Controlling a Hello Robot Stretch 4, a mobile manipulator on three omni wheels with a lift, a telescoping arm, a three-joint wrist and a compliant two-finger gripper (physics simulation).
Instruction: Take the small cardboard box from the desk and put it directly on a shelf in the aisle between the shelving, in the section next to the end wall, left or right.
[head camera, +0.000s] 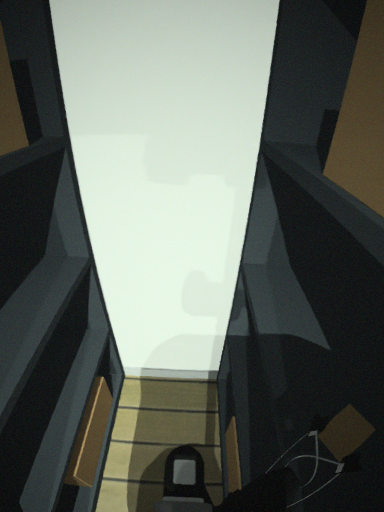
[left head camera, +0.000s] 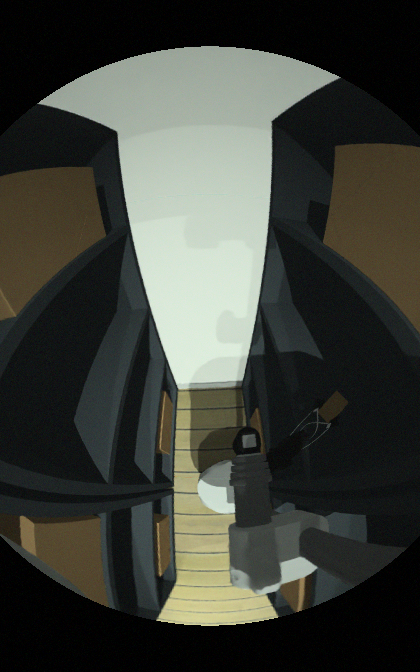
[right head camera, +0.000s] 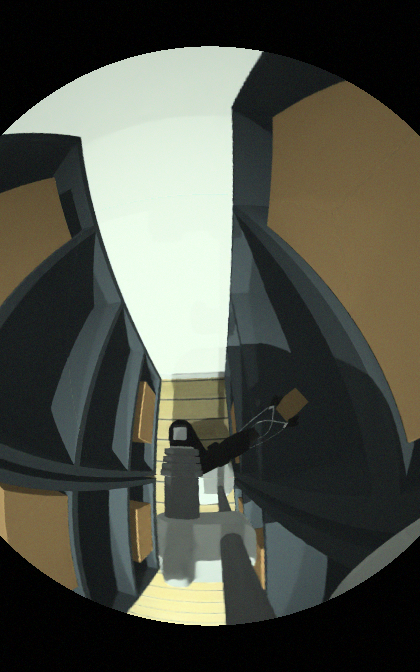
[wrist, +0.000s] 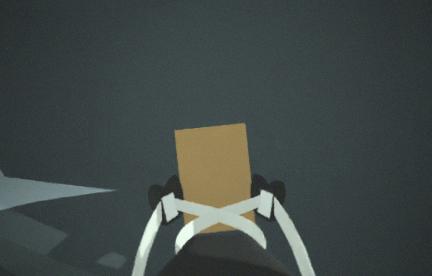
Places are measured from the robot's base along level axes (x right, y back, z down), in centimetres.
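Where they show: gripper, fingertip midpoint: (head camera: 342, 435) (wrist: 216, 190).
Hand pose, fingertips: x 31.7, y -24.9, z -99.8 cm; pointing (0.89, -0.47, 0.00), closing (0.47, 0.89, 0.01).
Note:
After its pixels a point has its place.
The small cardboard box (head camera: 346, 433) {x 29.3, y -23.7, z -105.1 cm} (left head camera: 334, 407) (right head camera: 292, 404) (wrist: 214, 170) {x 29.2, y -23.8, z -102.1 cm} is held between the fingertips of my gripper (head camera: 334, 452) (left head camera: 324, 417) (right head camera: 283, 416) (wrist: 216, 190) {x 31.7, y -24.9, z -99.8 cm}, which is shut on it. Gripper and box point to the right, in front of the dark right-hand shelving (head camera: 325, 310) {x 44.3, y -62.9, z -96.3 cm} (left head camera: 350, 345) (right head camera: 320, 365), in the section next to the pale end wall (head camera: 165, 225) {x -10.9, y -92.3, z -108.9 cm} (left head camera: 205, 280) (right head camera: 175, 280). In the wrist view a dark shelving surface fills the background behind the box. I cannot tell whether the box touches a shelf. The desk does not show.
Left-hand shelving (head camera: 45, 295) {x -48.6, y -63.9, z -96.3 cm} (left head camera: 107, 370) (right head camera: 82, 370) runs along the other side, with a cardboard box (head camera: 92, 432) {x -43.0, y -45.1, z -25.6 cm} (left head camera: 165, 422) (right head camera: 144, 412) low down. A large box (head camera: 360, 120) {x 22.0, y -45.4, z -151.7 cm} (left head camera: 375, 210) (right head camera: 345, 225) stands on an upper right shelf. The narrow plank floor (head camera: 170, 395) {x -10.0, y -78.7, z 2.7 cm} lies between.

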